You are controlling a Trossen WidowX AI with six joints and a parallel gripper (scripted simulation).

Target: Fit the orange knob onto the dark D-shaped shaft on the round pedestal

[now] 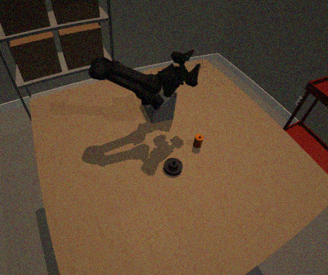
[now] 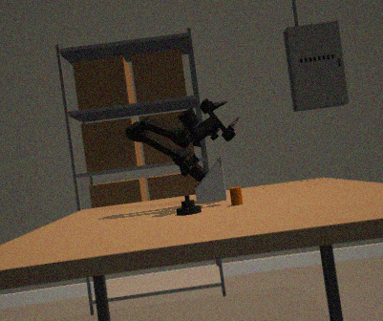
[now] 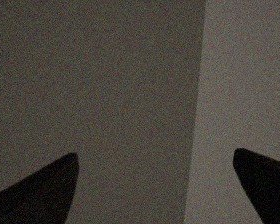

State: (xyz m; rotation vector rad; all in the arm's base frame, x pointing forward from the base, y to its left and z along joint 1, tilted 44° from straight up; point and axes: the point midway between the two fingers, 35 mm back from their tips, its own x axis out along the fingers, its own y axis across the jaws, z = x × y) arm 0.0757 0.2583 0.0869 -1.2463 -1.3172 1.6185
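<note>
Right now my gripper tip is 21 cm short of the orange knob, 5 cm to the left of it and 33 cm above it. The rest, counted from my gripper tip: round dark pedestal: 28 cm ahead, 22 cm to the right, 33 cm below.
</note>
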